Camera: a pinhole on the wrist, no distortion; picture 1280 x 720 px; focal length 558.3 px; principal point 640.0 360.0 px. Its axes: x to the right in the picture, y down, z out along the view. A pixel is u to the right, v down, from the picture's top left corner.
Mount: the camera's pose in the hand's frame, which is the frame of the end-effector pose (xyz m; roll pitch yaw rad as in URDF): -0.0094 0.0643 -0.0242 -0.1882 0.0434 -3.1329
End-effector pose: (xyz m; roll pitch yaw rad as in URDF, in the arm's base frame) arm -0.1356 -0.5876 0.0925 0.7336 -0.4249 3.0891
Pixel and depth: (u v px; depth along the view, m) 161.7 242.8 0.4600
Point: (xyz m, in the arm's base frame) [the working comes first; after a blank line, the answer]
In the camera's frame: -0.3941 -0.0966 0.4600

-0.2909 -0.3262 0.6020
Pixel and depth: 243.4 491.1 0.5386
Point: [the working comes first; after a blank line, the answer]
In the camera's frame: -0.3826 0.1265 0.5386

-0.3244 -0.1270 0.4784
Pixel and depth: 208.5 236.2 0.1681
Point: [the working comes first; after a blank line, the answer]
In the camera's frame: -0.1299 -0.0373 0.1681

-0.1693 -0.5355 0.2859
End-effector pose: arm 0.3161 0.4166 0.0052 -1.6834 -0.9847 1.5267
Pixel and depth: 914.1 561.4 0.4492
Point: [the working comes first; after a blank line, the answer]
In the camera's frame: 0.2205 0.1620 0.4492

-0.0893 0.1839 -0.1232
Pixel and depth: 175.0 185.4 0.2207
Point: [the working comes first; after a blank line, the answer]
In the camera's frame: -0.1838 -0.0690 0.2207

0.1230 0.6124 0.0779
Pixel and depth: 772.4 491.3 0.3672
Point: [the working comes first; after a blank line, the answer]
In the camera's frame: 0.0871 0.0864 0.3672

-0.0126 0.3252 -0.0566
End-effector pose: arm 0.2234 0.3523 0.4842 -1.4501 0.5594 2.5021
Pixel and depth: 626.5 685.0 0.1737
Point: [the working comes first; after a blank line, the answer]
In the camera's frame: -0.0042 0.1011 0.1737

0.1248 0.2779 0.5597
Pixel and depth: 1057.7 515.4 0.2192
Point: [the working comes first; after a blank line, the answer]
In the camera's frame: 0.1640 0.0610 0.2192

0.2223 0.1456 0.6301
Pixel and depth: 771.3 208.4 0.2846
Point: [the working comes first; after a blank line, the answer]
In the camera's frame: 0.0669 -0.0773 0.2846

0.1427 0.0695 0.4862
